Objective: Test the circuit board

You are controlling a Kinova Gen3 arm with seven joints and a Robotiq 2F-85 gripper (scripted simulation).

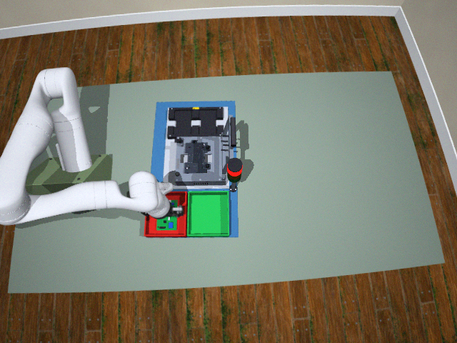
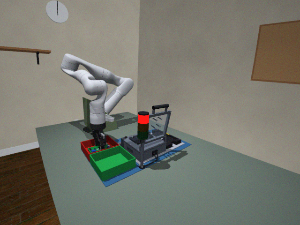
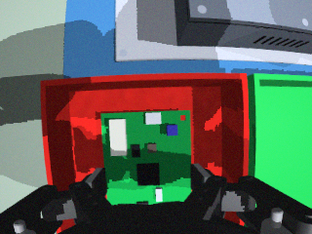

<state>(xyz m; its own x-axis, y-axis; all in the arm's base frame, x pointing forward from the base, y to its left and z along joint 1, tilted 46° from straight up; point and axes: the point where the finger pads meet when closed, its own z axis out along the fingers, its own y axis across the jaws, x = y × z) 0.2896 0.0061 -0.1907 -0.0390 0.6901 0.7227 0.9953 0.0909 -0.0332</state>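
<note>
My hand is 10 mm above the red bin. The rest, counted from my hand: green bin (150 mm ahead, 10 mm to the left, 10 mm below); then nest (100 mm ahead, 210 mm to the left, 40 mm above); then green circuit board (10 mm below).
</note>
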